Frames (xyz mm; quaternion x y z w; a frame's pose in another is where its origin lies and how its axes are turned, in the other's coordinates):
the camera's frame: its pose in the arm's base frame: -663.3 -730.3 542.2 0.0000 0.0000 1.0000 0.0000
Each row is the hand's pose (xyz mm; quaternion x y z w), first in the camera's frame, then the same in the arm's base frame.
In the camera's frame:
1: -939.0 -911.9 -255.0 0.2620 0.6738 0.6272 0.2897
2: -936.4 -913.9 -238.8 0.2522 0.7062 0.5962 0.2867
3: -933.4 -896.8 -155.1 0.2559 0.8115 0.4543 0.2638
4: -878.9 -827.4 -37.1 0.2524 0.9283 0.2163 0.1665
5: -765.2 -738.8 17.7 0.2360 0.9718 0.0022 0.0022
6: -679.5 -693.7 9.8 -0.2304 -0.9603 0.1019 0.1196
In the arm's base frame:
1: 275.7 181.6 287.2 0.6738 -0.2620 -0.2897 0.6272
2: 273.1 183.6 303.4 0.7062 -0.2522 -0.2867 0.5962
3: 270.1 166.5 387.1 0.8115 -0.2559 -0.2638 0.4543
4: 215.6 97.1 505.1 0.9283 -0.2524 -0.1665 0.2163
5: 101.9 8.5 559.9 0.9718 -0.2360 -0.0022 0.0022
6: 16.2 -36.6 552.0 -0.9603 0.2304 -0.1196 0.1019

